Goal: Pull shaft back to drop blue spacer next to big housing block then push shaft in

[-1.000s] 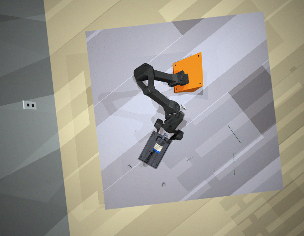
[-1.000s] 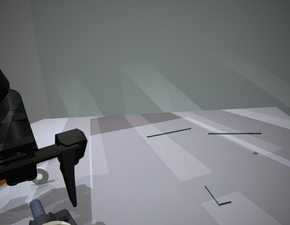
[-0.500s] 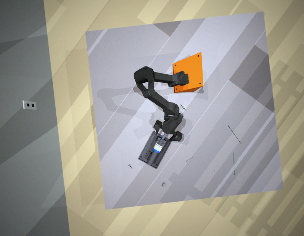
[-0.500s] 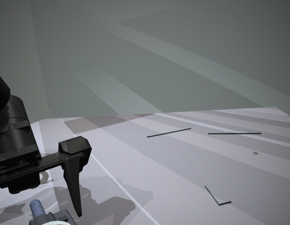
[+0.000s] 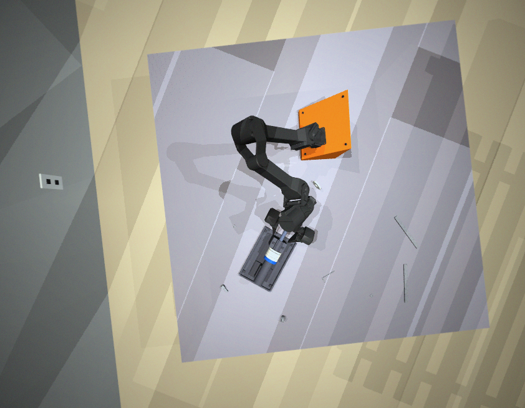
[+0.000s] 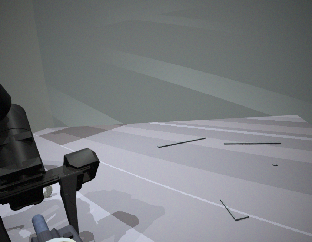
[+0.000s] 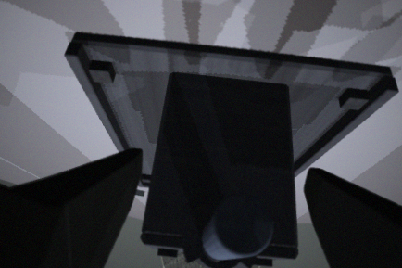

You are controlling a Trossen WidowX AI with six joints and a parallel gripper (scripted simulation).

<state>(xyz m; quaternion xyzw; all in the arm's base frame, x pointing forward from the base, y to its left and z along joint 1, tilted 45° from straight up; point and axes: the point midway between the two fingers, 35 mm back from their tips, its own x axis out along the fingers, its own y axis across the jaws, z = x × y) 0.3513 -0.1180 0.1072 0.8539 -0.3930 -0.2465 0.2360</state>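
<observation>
The cream spacer lies 40 mm ahead of my gripper tip, 30 mm to the right of it and 20 mm above it. The rest, counted from my gripper tip: blue spacer 80 mm ahead, 50 mm to the right, 20 mm above; then grey-blue shaft 50 mm ahead, 30 mm to the right, 20 mm above; then l-shaped strip 190 mm ahead, 180 mm to the left, 50 mm below.
</observation>
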